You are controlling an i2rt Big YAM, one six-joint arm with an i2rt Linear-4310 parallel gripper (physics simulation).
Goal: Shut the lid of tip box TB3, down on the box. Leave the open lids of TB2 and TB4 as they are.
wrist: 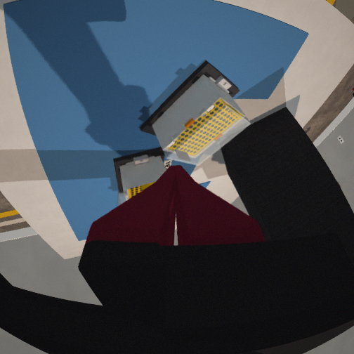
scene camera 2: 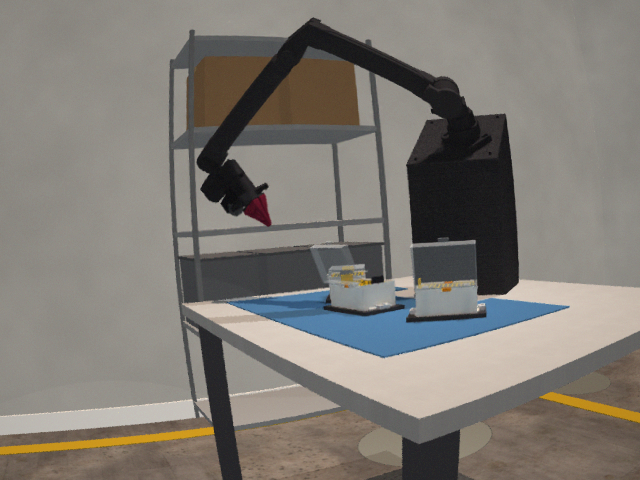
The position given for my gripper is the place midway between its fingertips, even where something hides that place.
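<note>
My gripper (scene camera 2: pixel 270 225); in wrist view, gripper (wrist: pixel 175 174). Clear lid (wrist: pixel 211 130).
</note>
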